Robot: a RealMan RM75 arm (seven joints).
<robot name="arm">
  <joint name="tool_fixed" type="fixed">
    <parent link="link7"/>
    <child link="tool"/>
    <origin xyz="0 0 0"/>
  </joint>
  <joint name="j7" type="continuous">
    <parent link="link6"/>
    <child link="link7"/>
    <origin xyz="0 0 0.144"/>
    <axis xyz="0 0 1"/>
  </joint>
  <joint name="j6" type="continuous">
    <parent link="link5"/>
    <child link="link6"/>
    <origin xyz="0 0 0"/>
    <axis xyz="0 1 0"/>
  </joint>
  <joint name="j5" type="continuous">
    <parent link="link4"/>
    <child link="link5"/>
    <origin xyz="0 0 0.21"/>
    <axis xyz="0 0 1"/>
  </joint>
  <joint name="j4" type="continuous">
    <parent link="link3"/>
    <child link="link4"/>
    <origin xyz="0 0 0"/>
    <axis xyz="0 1 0"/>
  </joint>
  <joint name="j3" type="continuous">
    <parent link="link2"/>
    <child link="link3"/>
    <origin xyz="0 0 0.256"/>
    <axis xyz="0 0 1"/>
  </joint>
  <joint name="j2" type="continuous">
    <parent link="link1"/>
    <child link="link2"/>
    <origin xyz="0 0 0"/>
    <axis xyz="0 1 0"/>
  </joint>
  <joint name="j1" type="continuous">
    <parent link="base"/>
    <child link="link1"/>
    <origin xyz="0 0 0.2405"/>
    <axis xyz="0 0 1"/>
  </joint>
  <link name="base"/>
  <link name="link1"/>
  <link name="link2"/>
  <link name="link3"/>
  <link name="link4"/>
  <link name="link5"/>
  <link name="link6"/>
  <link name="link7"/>
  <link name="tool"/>
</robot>
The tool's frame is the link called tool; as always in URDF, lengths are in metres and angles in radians. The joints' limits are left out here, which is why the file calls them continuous.
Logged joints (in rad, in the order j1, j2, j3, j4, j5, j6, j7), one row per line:
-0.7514 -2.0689 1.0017 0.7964 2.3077 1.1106 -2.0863
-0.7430 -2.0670 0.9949 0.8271 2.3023 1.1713 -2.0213
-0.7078 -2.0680 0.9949 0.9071 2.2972 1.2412 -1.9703
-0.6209 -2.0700 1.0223 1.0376 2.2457 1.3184 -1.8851
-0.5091 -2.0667 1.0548 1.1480 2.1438 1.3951 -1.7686
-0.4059 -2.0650 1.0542 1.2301 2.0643 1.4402 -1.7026
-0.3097 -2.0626 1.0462 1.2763 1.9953 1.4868 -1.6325
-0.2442 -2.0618 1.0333 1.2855 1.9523 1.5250 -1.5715
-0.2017 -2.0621 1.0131 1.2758 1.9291 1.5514 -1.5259
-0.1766 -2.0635 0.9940 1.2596 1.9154 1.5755 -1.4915
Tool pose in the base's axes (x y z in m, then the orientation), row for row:
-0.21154 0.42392 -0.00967 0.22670 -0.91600 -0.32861 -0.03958
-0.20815 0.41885 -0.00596 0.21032 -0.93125 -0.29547 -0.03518
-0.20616 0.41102 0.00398 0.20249 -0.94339 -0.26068 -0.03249
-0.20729 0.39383 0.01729 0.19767 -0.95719 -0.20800 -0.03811
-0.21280 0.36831 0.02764 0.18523 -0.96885 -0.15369 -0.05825
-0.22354 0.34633 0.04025 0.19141 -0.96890 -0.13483 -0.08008
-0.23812 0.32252 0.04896 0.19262 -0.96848 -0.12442 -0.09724
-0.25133 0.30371 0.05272 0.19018 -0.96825 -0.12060 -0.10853
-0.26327 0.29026 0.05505 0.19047 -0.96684 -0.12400 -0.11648
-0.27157 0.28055 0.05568 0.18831 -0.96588 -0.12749 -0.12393
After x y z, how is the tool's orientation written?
As a quaternion, w x y z.
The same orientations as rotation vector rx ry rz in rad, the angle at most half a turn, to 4 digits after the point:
-2.5245 -0.9056 -0.1091
-2.5888 -0.8214 -0.0978
-2.6336 -0.7277 -0.0907
-2.6790 -0.5822 -0.1067
-2.7300 -0.4331 -0.1641
-2.7210 -0.3786 -0.2249
-2.7180 -0.3492 -0.2729
-2.7210 -0.3389 -0.3050
-2.7166 -0.3484 -0.3273
-2.7171 -0.3586 -0.3486

